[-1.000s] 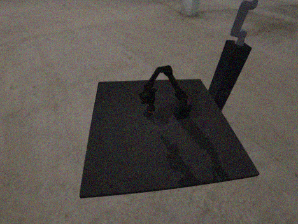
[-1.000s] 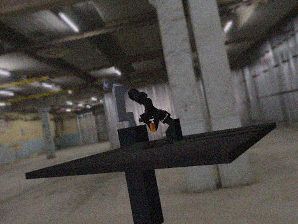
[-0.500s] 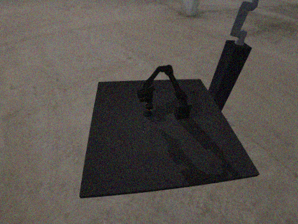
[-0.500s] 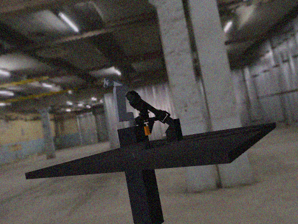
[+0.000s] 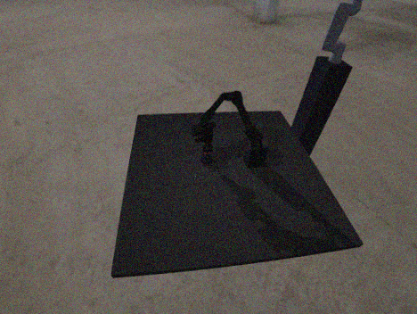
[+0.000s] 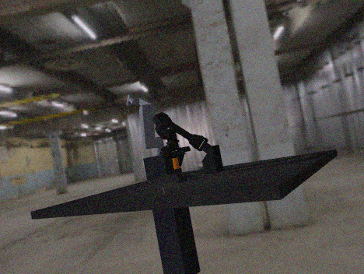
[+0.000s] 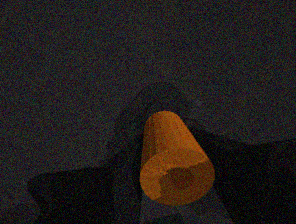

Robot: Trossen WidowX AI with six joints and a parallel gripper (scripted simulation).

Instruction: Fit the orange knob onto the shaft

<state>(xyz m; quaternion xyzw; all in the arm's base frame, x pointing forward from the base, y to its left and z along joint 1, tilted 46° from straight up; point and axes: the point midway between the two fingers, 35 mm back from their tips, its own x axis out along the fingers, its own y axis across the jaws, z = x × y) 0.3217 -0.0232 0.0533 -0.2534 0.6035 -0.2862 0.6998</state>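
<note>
Right now the round dark pedestal is 5 cm below my gripper tip. Also, from my gripper tip: orange knob (2 cm above).
</note>
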